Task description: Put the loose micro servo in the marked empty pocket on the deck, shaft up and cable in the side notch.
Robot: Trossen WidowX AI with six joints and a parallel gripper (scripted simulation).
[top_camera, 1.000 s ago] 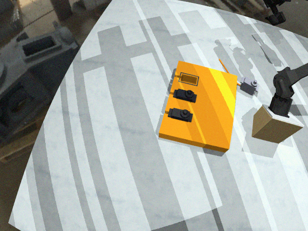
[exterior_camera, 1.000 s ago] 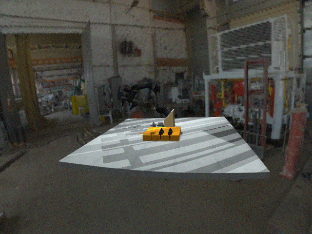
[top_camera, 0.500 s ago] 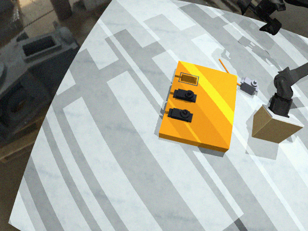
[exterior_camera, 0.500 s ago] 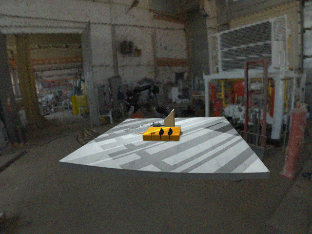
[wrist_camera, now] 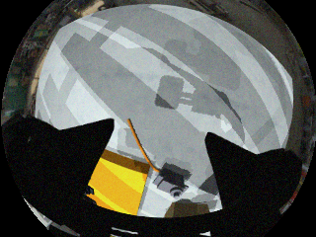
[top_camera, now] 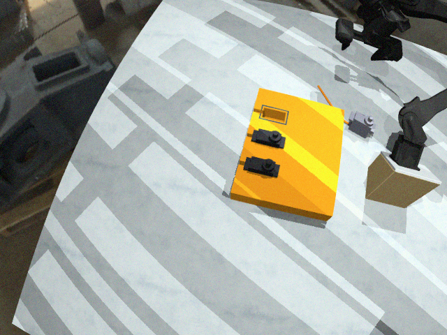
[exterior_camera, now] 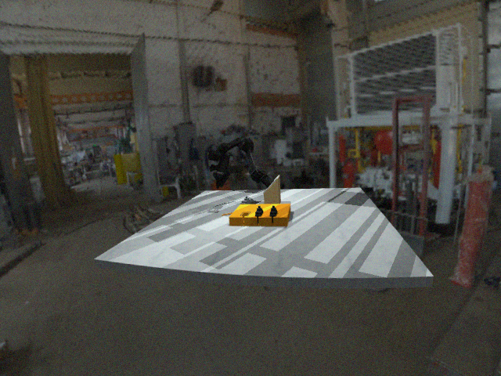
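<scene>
The orange deck is 270 mm to the left of my gripper tip, 130 mm below it and 110 mm ahead of it.
</scene>
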